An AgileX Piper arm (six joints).
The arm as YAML. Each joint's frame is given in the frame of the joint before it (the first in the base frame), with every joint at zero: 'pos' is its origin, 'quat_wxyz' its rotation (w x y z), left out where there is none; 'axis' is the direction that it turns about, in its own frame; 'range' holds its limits. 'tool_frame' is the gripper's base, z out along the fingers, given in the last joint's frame.
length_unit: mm
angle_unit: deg
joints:
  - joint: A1
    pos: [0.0, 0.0, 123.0]
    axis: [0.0, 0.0, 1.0]
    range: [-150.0, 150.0]
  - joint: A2
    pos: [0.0, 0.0, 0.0]
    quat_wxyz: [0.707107, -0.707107, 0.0, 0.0]
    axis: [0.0, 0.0, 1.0]
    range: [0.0, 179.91]
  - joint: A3
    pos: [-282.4, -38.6, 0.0]
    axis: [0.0, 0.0, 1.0]
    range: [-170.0, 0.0]
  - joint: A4
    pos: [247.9, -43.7, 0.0]
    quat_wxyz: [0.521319, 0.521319, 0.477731, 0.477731]
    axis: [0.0, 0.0, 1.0]
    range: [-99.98, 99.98]
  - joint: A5
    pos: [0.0, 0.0, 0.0]
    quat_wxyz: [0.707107, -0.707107, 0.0, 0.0]
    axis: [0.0, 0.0, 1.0]
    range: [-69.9, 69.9]
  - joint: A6
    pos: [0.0, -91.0, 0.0]
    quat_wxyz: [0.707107, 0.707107, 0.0, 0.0]
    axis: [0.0, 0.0, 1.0]
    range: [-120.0, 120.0]
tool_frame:
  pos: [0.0, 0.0, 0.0]
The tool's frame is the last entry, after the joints.
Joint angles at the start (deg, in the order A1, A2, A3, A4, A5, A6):
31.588 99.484 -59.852 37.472 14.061 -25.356
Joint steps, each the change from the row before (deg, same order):
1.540 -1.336 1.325 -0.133 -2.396 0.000
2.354 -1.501 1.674 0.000 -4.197 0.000
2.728 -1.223 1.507 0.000 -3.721 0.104
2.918 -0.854 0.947 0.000 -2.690 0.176
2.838 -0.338 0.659 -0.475 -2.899 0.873
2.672 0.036 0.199 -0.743 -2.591 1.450
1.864 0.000 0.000 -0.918 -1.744 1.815
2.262 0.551 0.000 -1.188 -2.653 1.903
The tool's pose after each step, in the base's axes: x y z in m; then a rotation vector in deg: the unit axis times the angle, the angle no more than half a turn. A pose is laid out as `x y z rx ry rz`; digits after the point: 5 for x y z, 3 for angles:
0.29713 0.20723 0.20998 -29.331 133.868 29.868
0.28752 0.21376 0.21473 -29.864 130.353 29.389
0.27634 0.22213 0.21826 -30.895 127.275 29.429
0.26462 0.23242 0.22140 -32.502 124.795 30.151
0.25432 0.24286 0.22314 -33.646 122.434 30.921
0.24529 0.25369 0.22475 -34.403 120.341 32.070
0.23879 0.26140 0.22678 -34.509 118.902 33.347
0.23164 0.27131 0.22658 -34.882 117.033 34.489

